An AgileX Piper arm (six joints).
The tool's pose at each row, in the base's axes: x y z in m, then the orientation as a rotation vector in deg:
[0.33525, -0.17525, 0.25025, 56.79, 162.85, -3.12]
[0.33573, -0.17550, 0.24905, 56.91, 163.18, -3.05]
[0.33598, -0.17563, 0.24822, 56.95, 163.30, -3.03]
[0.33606, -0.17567, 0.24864, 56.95, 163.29, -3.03]
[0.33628, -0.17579, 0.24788, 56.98, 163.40, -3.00]
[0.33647, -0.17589, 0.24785, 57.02, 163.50, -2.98]
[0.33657, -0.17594, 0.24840, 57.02, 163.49, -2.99]
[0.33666, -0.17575, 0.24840, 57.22, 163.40, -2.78]
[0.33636, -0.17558, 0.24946, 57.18, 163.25, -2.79]
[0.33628, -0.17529, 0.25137, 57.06, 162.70, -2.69]
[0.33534, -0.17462, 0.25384, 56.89, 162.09, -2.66]
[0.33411, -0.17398, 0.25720, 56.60, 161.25, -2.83]
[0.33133, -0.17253, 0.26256, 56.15, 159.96, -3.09]
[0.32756, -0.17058, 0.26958, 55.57, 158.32, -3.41]
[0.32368, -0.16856, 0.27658, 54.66, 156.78, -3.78]
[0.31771, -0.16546, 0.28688, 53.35, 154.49, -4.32]
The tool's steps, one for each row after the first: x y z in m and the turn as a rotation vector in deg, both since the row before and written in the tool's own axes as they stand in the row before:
[-0.00036, 0.00009, 0.00126, 0.07, 0.35, 0.00]
[-0.00017, 0.00005, 0.00086, 0.03, 0.12, 0.00]
[-0.00014, 0.00002, -0.00041, 0.00, -0.01, 0.00]
[-0.00015, 0.00004, 0.00079, 0.02, 0.11, -0.01]
[-0.00021, 0.00004, 0.00006, 0.02, 0.11, 0.00]
[-0.00018, 0.00003, -0.00053, 0.00, -0.01, 0.00]
[0.00005, 0.00020, 0.00000, -0.13, 0.02, 0.15]
[0.00021, -0.00004, -0.00109, -0.04, -0.15, 0.01]
[0.00000, 0.00020, -0.00192, -0.24, -0.51, 0.06]
[0.00081, -0.00003, -0.00260, -0.22, -0.59, 0.04]
[0.00086, -0.00021, -0.00353, -0.18, -0.88, 0.01]
[0.00218, -0.00049, -0.00579, -0.27, -1.35, 0.01]
[0.00280, -0.00064, -0.00768, -0.35, -1.71, 0.01]
[0.00270, -0.00061, -0.00777, -0.34, -1.74, -0.23]
[0.00391, -0.00087, -0.01163, -0.50, -2.57, -0.32]

